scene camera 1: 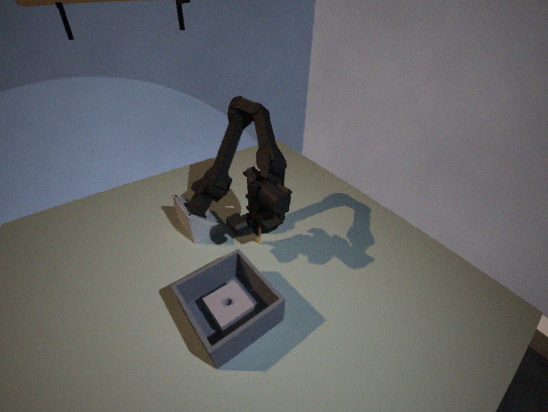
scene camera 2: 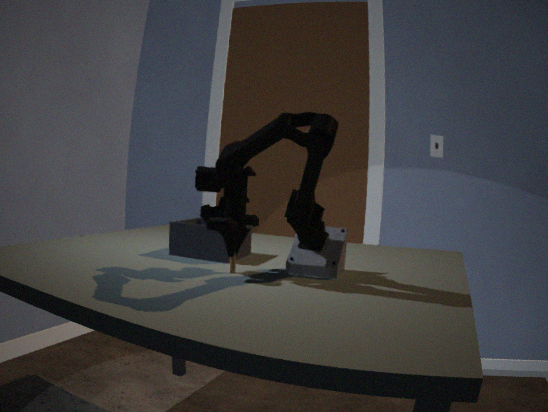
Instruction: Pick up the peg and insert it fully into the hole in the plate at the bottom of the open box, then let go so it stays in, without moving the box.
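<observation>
The peg [scene camera 1: 259, 237] [scene camera 2: 232, 265] is thin, tan and upright. Its lower part shows below the fingers, with its lower end at or very near the table top; its upper part is hidden by the gripper. My gripper [scene camera 1: 259, 230] [scene camera 2: 232, 253] points down and is shut on the peg. The open grey box [scene camera 1: 251, 330] [scene camera 2: 192, 241] stands apart from the gripper, nearer the camera in scene camera 1 and behind the gripper in scene camera 2. On its bottom lies a pale square plate [scene camera 1: 217, 306] with a round hole [scene camera 1: 227, 302] near its middle. The plate is hidden in scene camera 2.
The arm's light grey base block [scene camera 1: 201, 230] [scene camera 2: 310, 262] stands on the table [scene camera 1: 400, 320] [scene camera 2: 380, 325], close beside the peg. The box walls rise around the plate on all sides. Shadows of the arm and the box fall across the table.
</observation>
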